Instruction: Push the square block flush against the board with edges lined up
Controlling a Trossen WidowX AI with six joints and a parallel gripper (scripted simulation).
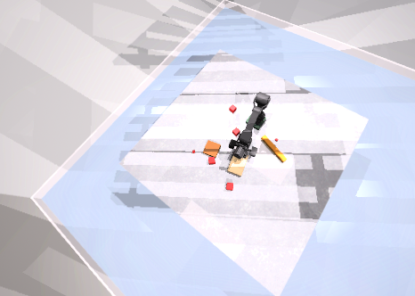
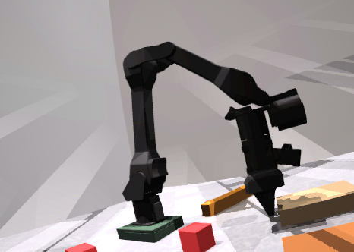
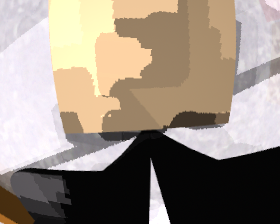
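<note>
The orange square block is 12 cm ahead of my gripper tip, 18 cm to the right of it and 1 cm above it. The rest, counted from my gripper tip: pale tan block 8 cm ahead, 3 cm to the left, 1 cm above; then long yellow-orange bar 15 cm behind, 15 cm to the left, 1 cm above.
</note>
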